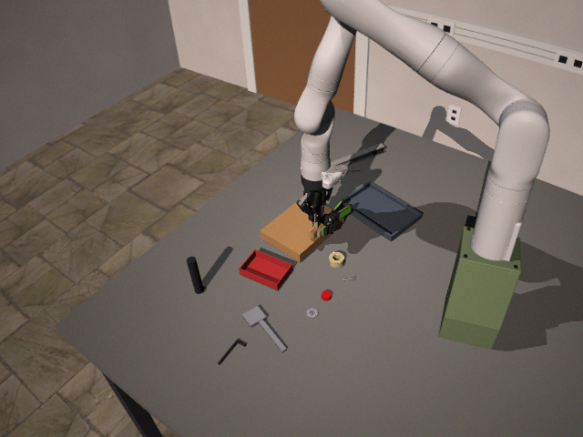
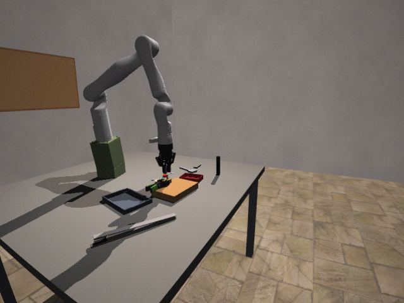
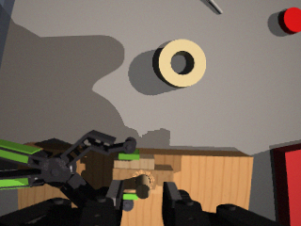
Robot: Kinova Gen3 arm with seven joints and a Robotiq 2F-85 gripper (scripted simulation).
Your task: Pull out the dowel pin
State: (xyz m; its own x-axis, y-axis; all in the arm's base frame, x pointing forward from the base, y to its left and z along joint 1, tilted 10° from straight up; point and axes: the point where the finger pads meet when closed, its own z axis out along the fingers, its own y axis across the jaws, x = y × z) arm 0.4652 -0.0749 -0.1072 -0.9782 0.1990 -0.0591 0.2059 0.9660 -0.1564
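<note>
The wooden dowel pin is 5 cm below my hand. Round my hand: wooden block (7 cm below); then tape roll (9 cm behind, 5 cm to the left, 10 cm below); then wooden bench board (5 cm ahead, 2 cm to the right, 8 cm below).
</note>
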